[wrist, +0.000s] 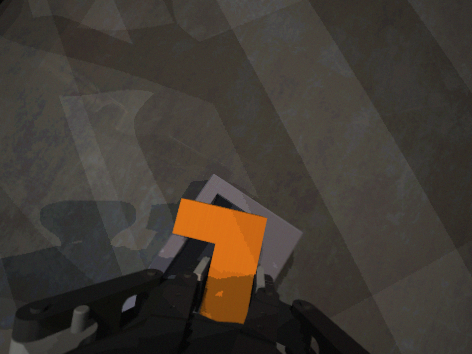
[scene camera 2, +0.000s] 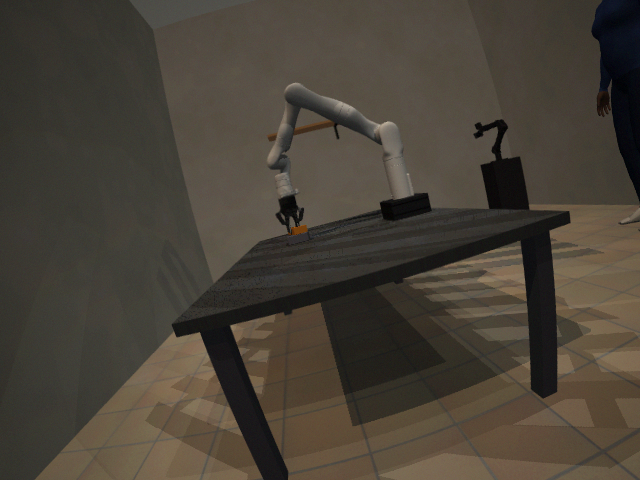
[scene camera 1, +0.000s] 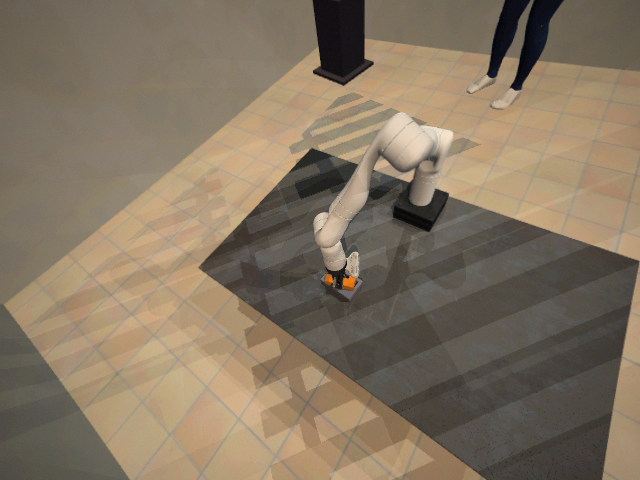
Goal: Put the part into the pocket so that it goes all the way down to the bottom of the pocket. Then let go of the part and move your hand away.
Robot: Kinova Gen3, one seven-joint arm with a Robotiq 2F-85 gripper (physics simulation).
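The orange part is angular, with an L-shaped stretch showing in the wrist view. My gripper is shut on one arm of it. The grey block with the pocket lies on the table under the part. In the wrist view the part is turned relative to the block's edges, and dark strips of the pocket show beside it. The part stands above the block's rim in the second scene view. Whether it touches the block is too small to tell. The pocket's bottom under the part is hidden.
The dark table bears the arm's black base, behind and to the right of the block in the first scene view. A black pedestal and a person stand away from the table.
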